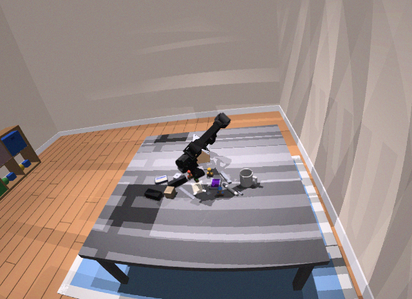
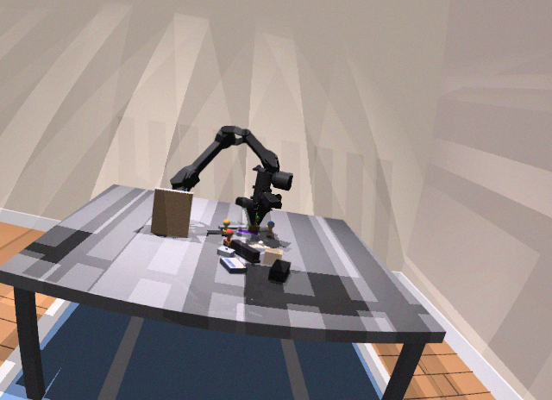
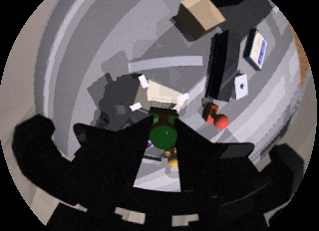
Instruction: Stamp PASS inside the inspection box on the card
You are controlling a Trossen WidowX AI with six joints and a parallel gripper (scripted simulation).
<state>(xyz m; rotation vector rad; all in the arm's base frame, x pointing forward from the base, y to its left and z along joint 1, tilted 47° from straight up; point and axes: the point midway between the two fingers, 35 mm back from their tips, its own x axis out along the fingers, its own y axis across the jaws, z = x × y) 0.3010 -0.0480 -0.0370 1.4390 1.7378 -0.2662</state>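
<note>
Now: the cream card 80 mm below my gripper tip and 10 mm ahead of it. The rest, counted from my gripper tip: red-knobbed stamp 100 mm behind, 60 mm below, 40 mm to the right; green-knobbed stamp 10 mm below; purple ink pad 120 mm to the left, 80 mm below, 10 mm ahead.
</note>
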